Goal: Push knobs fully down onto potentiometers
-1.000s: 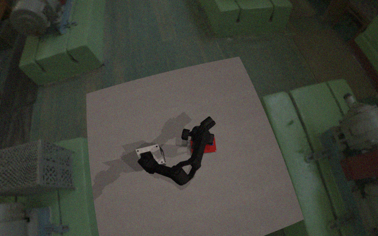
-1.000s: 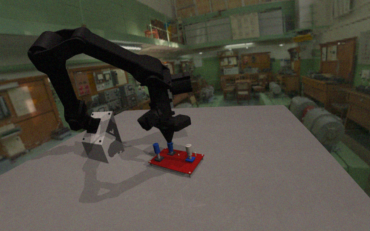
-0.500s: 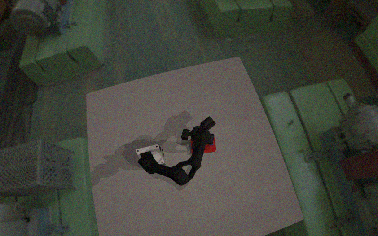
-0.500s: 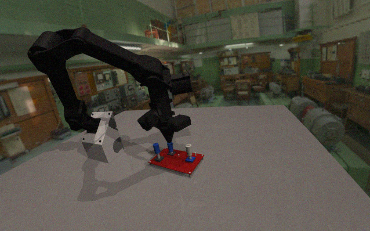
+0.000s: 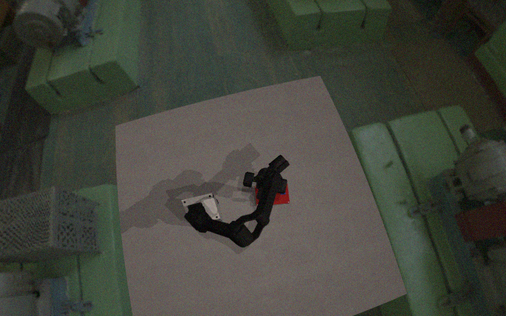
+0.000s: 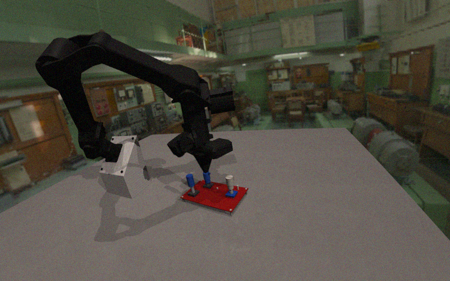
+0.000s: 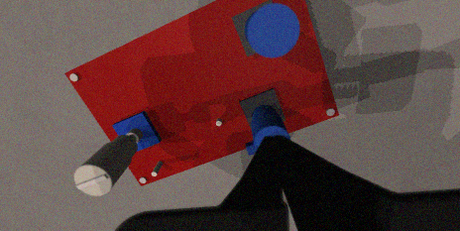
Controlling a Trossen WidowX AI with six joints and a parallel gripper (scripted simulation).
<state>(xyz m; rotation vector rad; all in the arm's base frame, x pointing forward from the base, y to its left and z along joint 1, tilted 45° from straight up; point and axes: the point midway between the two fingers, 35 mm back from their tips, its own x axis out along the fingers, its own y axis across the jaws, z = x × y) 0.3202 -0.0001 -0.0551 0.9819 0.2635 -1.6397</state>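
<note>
Right now my gripper tip is 1 cm above the blue knob.
</note>
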